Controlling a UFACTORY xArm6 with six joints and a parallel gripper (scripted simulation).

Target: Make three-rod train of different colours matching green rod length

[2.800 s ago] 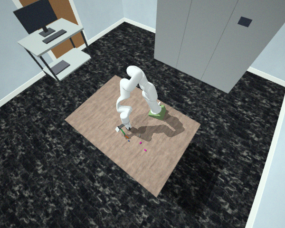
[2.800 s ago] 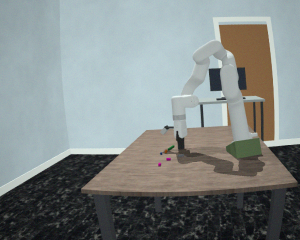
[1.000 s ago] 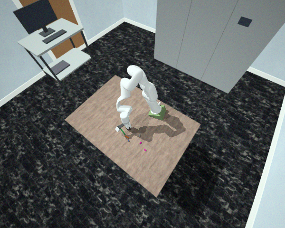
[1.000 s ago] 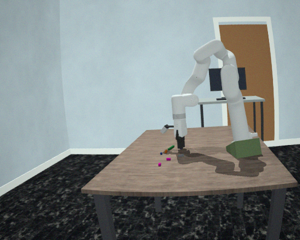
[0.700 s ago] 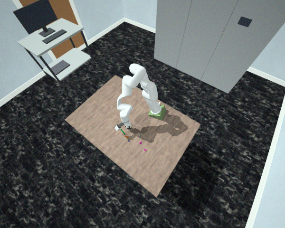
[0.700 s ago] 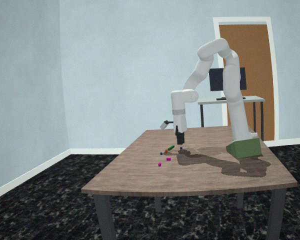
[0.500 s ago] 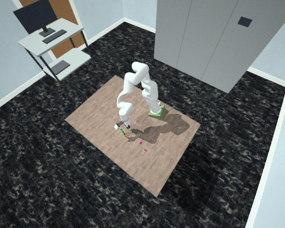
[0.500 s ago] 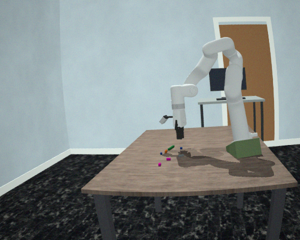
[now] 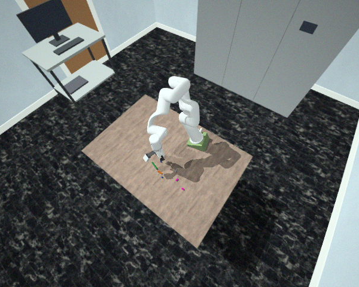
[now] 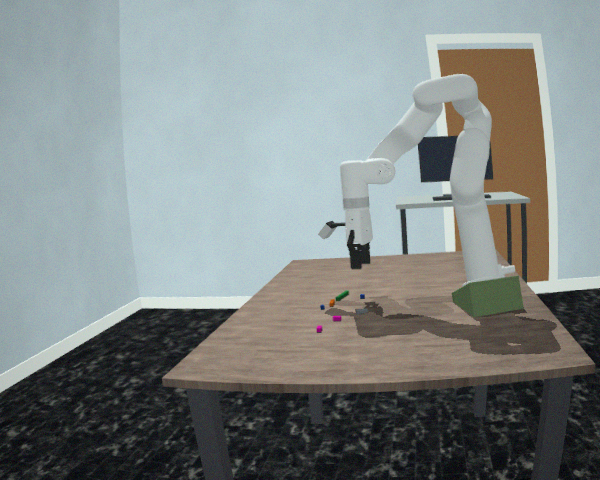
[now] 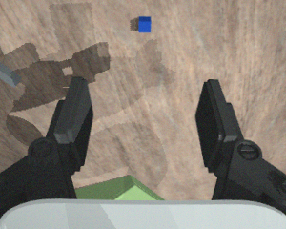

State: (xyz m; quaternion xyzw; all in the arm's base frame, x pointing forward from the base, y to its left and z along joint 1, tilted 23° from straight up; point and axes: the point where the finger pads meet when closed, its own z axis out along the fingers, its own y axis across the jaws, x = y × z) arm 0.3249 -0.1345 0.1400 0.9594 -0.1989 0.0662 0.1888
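My gripper is now 150 mm to the right of the grey rod, 110 mm above it and 10 mm short of it. The rest, counted from my hand: green rod 110 mm below, 60 mm ahead, 30 mm to the right; then orange rod 110 mm below, 90 mm ahead, 40 mm to the left.
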